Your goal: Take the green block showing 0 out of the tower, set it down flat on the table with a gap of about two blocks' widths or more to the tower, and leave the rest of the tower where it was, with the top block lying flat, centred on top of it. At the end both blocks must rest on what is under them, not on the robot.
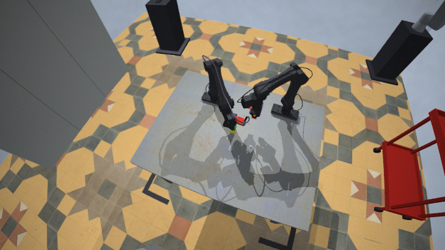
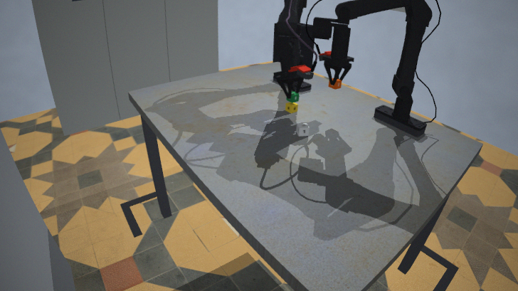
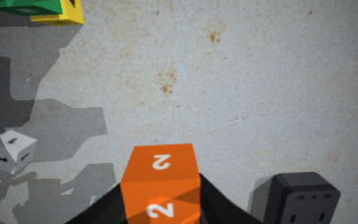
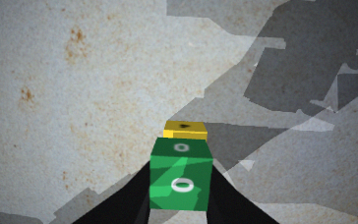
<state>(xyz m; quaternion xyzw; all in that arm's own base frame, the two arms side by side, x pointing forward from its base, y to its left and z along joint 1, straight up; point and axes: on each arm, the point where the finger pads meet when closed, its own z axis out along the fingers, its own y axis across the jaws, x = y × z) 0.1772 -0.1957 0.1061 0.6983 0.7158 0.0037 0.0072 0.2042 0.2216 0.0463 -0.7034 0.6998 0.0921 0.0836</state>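
My right gripper is now 5 cm above the yellow block. The rest, counted from my right hand: green block showing 0: right at my right hand; then orange block showing 2: 8 cm behind, 13 cm to the left, 7 cm above.
Right now my left hand is 1 cm above the orange block showing 2. From my left hand the other things lie so: yellow block (12 cm to the right, 12 cm below, 8 cm ahead); then green block showing 0 (12 cm to the right, 8 cm below, 8 cm ahead).
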